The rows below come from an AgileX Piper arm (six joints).
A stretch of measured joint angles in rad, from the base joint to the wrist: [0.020, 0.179, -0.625, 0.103, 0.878, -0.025]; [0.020, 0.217, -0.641, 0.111, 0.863, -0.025]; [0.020, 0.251, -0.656, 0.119, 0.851, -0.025]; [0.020, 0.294, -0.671, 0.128, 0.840, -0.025]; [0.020, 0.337, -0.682, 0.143, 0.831, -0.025]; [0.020, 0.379, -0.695, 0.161, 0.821, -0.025]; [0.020, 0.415, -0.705, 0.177, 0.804, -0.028]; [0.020, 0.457, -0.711, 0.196, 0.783, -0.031]
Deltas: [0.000, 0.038, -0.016, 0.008, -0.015, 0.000]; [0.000, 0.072, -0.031, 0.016, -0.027, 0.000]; [0.000, 0.115, -0.046, 0.025, -0.038, 0.000]; [0.000, 0.158, -0.057, 0.040, -0.047, 0.000]; [0.000, 0.200, -0.070, 0.058, -0.057, 0.000]; [0.000, 0.236, -0.080, 0.074, -0.074, -0.003]; [0.000, 0.278, -0.086, 0.093, -0.095, -0.006]
